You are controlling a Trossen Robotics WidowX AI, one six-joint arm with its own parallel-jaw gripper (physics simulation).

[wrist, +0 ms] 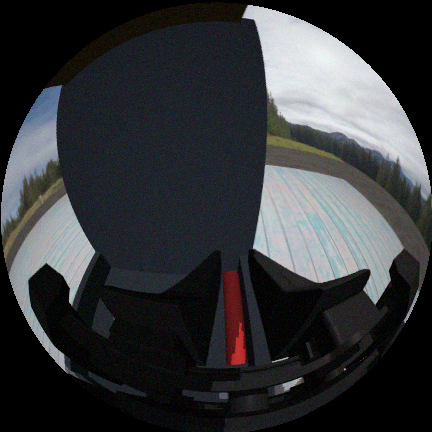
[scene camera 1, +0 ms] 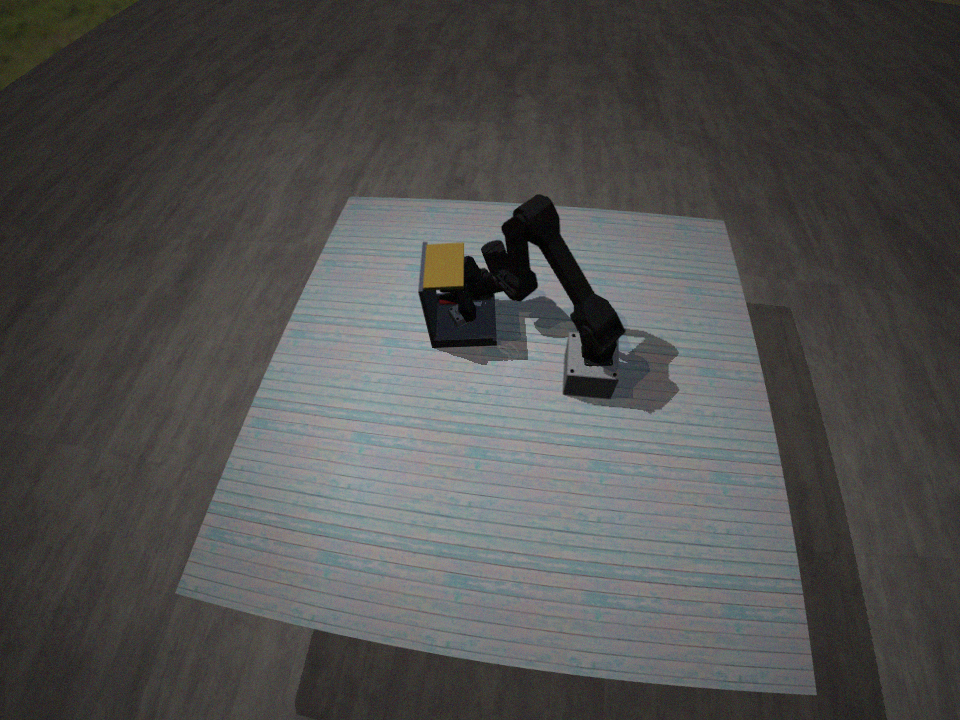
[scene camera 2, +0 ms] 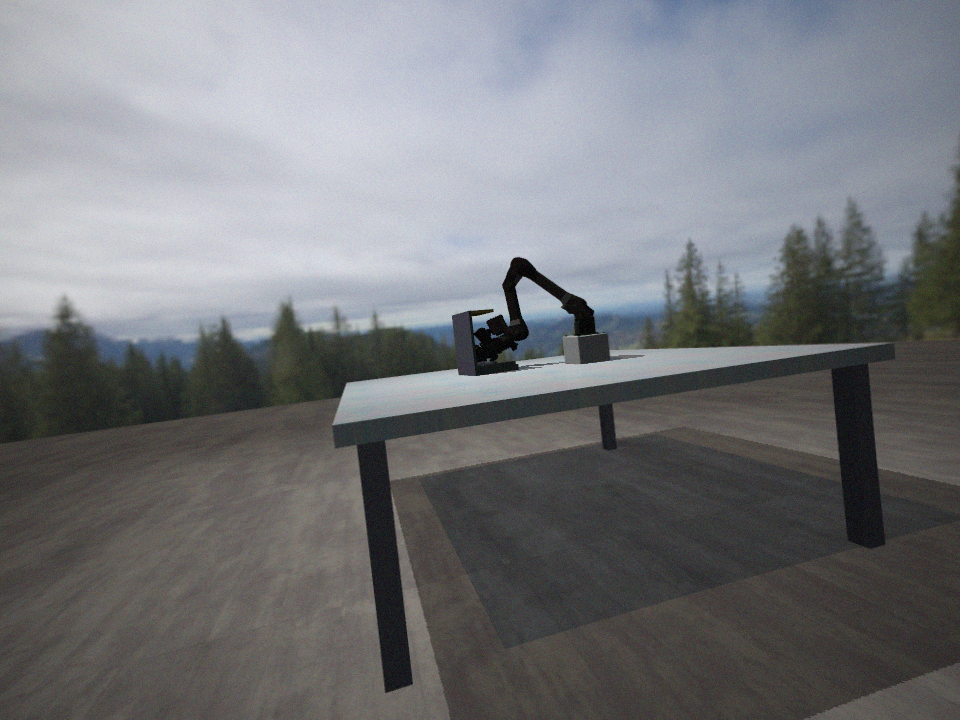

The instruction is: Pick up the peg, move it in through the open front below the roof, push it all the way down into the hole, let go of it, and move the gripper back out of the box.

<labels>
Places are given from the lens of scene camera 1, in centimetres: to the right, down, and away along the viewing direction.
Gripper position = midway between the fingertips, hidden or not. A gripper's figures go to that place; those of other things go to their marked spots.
my gripper (scene camera 1: 439, 294): -11, -18, 119
dark box (scene camera 1: 482, 331): 1, -8, 116
</labels>
